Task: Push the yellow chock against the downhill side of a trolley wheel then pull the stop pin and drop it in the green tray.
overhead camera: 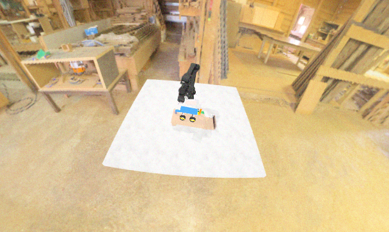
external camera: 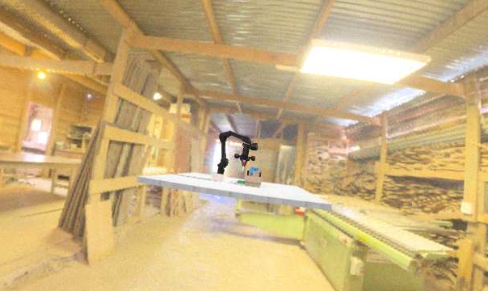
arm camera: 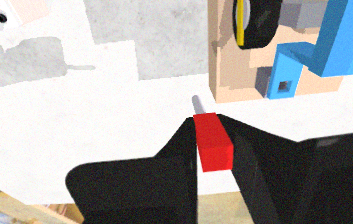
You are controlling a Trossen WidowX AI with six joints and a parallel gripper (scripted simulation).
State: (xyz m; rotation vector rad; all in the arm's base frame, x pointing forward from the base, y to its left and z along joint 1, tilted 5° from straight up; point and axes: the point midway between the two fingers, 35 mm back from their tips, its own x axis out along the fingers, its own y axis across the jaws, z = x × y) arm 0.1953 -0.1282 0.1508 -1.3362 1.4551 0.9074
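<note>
Now: gripper tip 200 mm to the right of the green tray, 170 mm above it and 10 mm short of it. From my gripper tip the other things lie so: red-headed stop pin right at my gripper tip; then ramp 120 mm below, 120 mm ahead, 90 mm to the left; then blue trolley 110 mm ahead, 80 mm to the left, 50 mm below.
</note>
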